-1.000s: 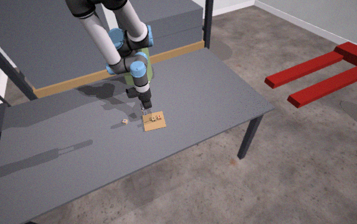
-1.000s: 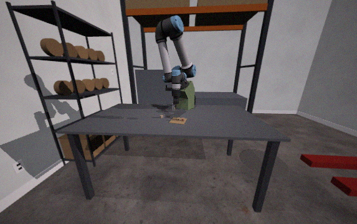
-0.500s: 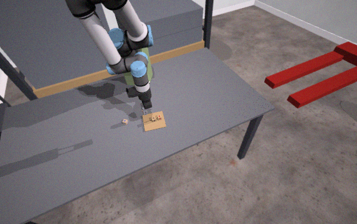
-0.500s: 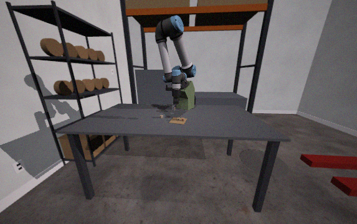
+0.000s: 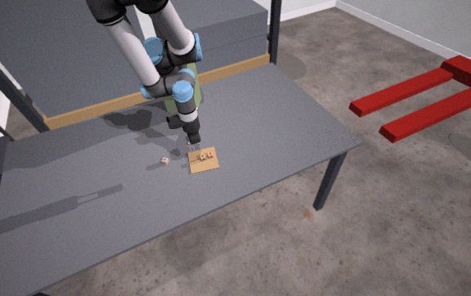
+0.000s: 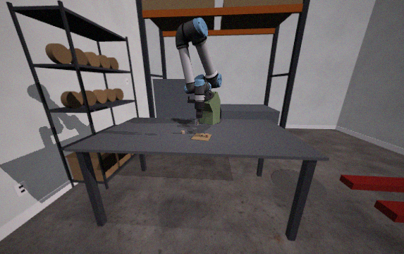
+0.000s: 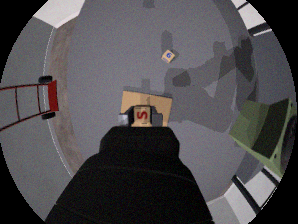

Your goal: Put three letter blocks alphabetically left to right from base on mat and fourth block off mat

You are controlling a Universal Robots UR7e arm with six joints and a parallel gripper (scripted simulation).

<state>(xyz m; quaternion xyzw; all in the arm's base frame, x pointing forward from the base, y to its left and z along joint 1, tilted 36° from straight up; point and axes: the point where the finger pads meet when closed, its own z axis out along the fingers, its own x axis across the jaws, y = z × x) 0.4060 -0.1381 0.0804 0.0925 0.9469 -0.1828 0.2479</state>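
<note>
Right now my hand is 1 cm short of the tan mat, 4 cm to the right of it and 12 cm above it.
</note>
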